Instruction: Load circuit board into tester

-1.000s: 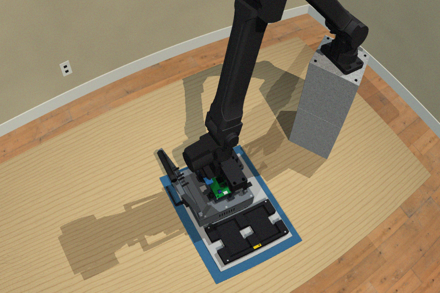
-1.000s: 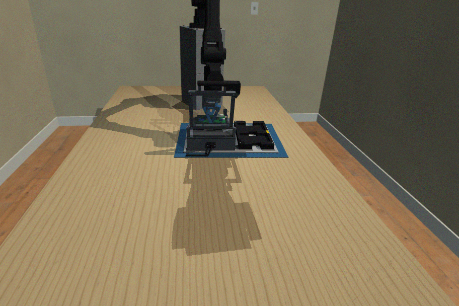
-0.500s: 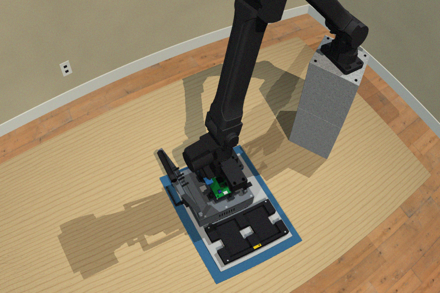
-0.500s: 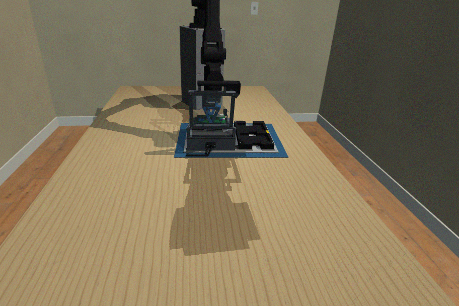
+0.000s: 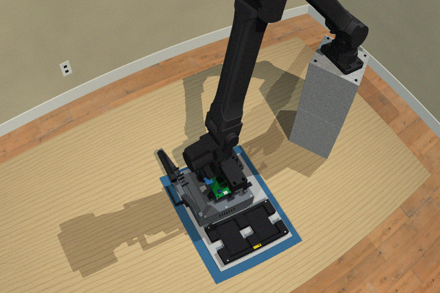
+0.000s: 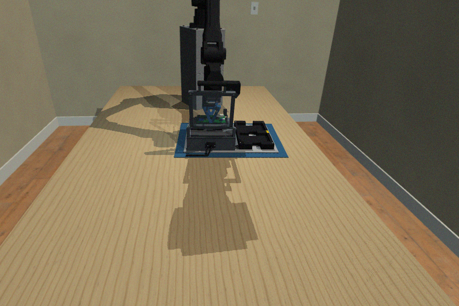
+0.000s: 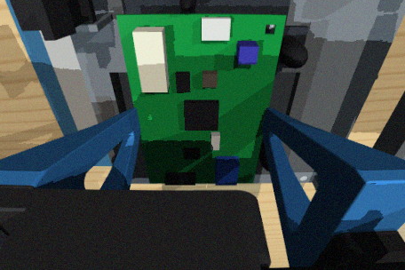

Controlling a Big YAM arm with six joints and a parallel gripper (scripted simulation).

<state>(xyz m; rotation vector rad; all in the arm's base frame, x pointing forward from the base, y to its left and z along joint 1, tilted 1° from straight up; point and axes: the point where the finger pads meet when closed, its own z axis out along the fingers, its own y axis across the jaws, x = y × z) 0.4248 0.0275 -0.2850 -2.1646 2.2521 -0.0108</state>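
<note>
Now: hand right at the green circuit board. Round my hand: grey tester (3 cm ahead, 3 cm to the left, 2 cm above); then black latch hook (6 cm behind, 6 cm to the left); then lid (13 cm ahead, 1 cm to the right, 9 cm above).
</note>
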